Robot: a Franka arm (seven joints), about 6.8 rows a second.
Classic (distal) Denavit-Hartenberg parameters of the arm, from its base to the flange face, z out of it. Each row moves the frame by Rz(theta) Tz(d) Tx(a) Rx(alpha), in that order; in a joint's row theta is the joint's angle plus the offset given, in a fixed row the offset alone. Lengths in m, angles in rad.
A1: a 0  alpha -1.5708  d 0.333  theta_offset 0
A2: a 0  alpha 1.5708  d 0  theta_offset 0
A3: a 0.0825  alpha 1.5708  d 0.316  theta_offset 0
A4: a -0.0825  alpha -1.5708  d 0  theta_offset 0
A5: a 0  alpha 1.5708  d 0.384  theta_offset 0
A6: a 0.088  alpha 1.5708  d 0  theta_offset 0
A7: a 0  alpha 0  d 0.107  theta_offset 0
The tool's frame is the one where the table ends.
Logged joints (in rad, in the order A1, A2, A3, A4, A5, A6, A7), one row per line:
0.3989, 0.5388, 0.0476, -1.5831, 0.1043, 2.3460, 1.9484
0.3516, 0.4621, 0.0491, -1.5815, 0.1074, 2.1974, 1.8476
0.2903, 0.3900, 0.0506, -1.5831, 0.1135, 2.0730, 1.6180
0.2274, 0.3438, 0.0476, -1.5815, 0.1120, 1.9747, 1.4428
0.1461, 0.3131, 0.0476, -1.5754, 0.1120, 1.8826, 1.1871
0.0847, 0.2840, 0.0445, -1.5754, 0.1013, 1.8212, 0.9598
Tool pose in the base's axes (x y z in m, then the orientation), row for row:
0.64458, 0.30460, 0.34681, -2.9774, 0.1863, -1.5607
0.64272, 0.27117, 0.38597, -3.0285, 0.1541, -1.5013
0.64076, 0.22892, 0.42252, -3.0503, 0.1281, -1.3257
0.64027, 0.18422, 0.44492, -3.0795, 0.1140, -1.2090
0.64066, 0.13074, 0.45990, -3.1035, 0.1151, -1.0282
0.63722, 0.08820, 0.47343, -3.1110, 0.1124, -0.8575
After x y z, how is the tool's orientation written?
As angles about the fixed x, y, z axes (roll, pitch, yaw), in radians.
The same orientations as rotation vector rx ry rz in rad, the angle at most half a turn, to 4 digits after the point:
-2.0412, 2.0520, 0.0246
-2.1510, 2.0241, 0.0527
-2.3516, 1.8470, 0.0671
-2.4855, 1.7234, 0.0886
-2.6535, 1.5024, 0.1244
-2.7856, 1.2762, 0.1373

